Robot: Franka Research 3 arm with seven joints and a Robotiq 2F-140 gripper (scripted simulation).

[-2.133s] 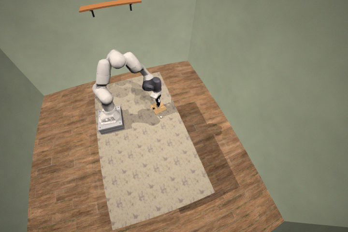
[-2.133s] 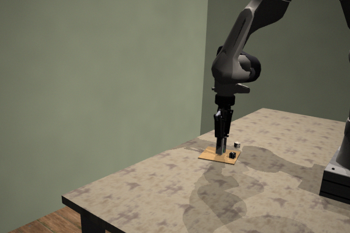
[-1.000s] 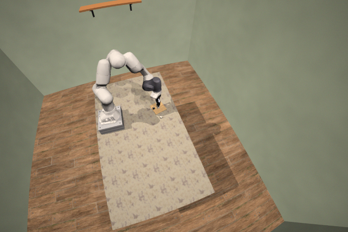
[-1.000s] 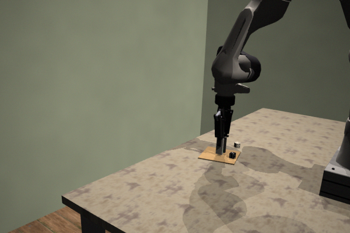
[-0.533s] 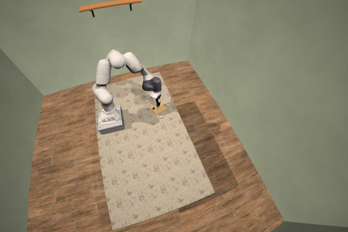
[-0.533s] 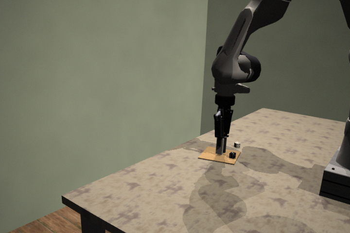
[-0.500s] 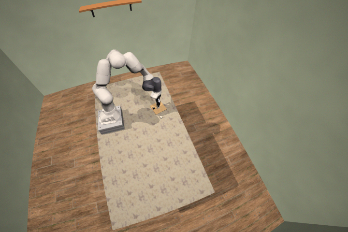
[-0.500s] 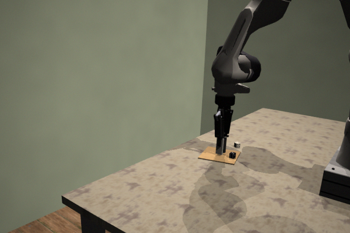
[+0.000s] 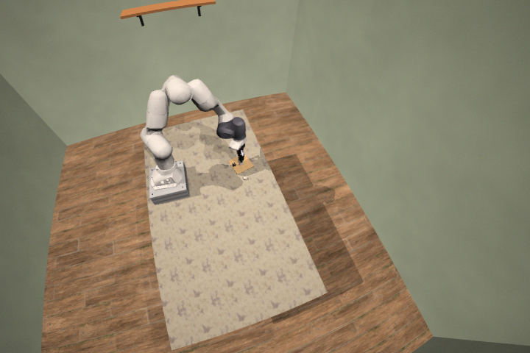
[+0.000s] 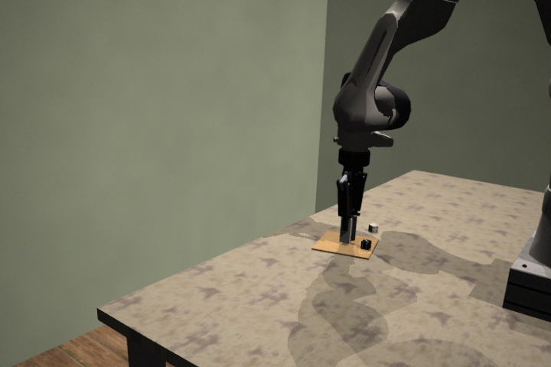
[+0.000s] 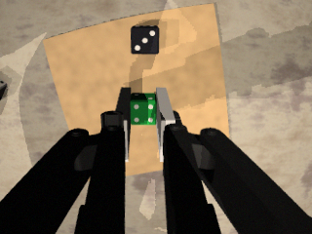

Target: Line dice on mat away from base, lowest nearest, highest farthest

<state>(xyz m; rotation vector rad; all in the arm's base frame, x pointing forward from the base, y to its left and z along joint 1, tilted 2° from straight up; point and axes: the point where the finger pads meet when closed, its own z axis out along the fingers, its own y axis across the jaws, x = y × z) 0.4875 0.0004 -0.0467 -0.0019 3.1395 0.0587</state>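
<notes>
Now: hand 2 cm above the green die. The rest, counted from my hand: tan mat: 4 cm below; black die: 5 cm behind, 3 cm below; white die: 14 cm to the right, 3 cm below, 1 cm behind.
</notes>
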